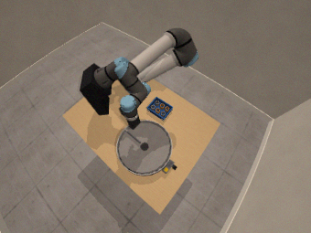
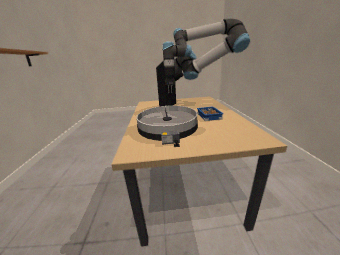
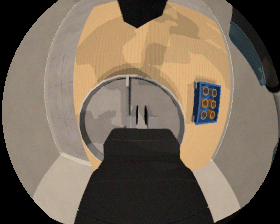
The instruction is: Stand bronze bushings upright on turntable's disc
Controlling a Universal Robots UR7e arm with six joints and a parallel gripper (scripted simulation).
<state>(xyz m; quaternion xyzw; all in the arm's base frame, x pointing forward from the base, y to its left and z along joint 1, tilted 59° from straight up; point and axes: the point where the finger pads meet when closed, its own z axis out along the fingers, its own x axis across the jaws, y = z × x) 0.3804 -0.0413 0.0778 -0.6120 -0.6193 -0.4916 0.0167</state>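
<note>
My hand is 30 cm to the right of the blue crate, 21 cm above it and 9 cm past it. Also, from my hand: grey turntable disc (18 cm below, 14 cm ahead).
</note>
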